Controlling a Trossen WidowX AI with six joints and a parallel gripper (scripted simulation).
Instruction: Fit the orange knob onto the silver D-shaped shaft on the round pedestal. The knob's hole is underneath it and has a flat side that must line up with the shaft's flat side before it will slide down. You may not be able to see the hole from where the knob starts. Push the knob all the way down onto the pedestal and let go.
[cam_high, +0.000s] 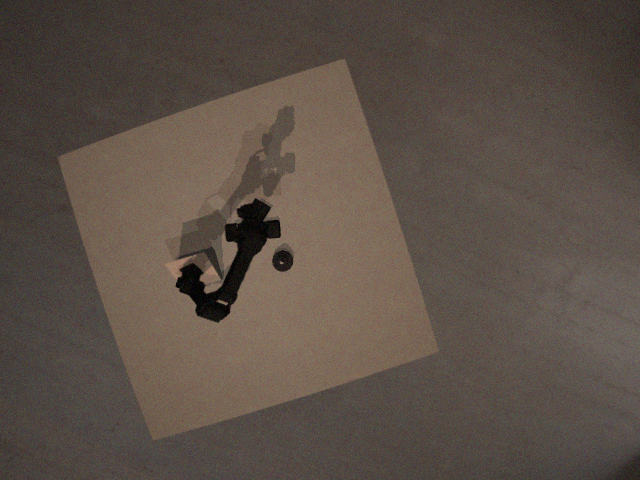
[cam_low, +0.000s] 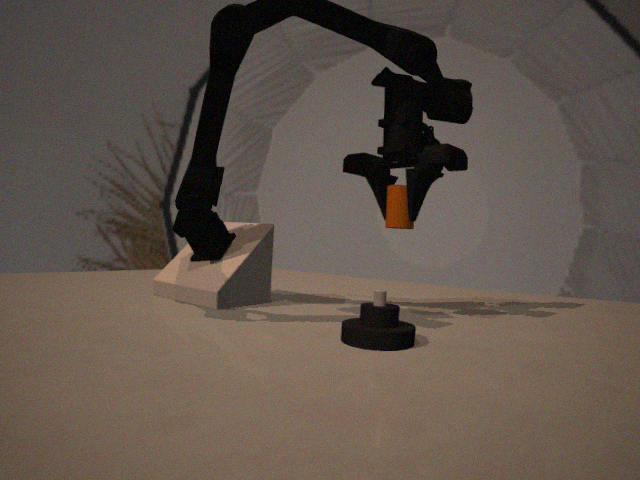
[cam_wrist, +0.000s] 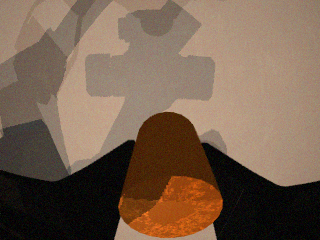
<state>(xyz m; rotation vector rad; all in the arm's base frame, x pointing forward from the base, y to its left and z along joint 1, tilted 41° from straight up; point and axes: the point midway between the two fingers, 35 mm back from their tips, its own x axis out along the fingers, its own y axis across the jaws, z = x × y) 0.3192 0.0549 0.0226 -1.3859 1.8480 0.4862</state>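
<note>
My gripper tip is now 3 cm below the orange knob. From my gripper tip the other things lie so: black round pedestal (2 cm ahead, 14 cm to the right, 11 cm below).
</note>
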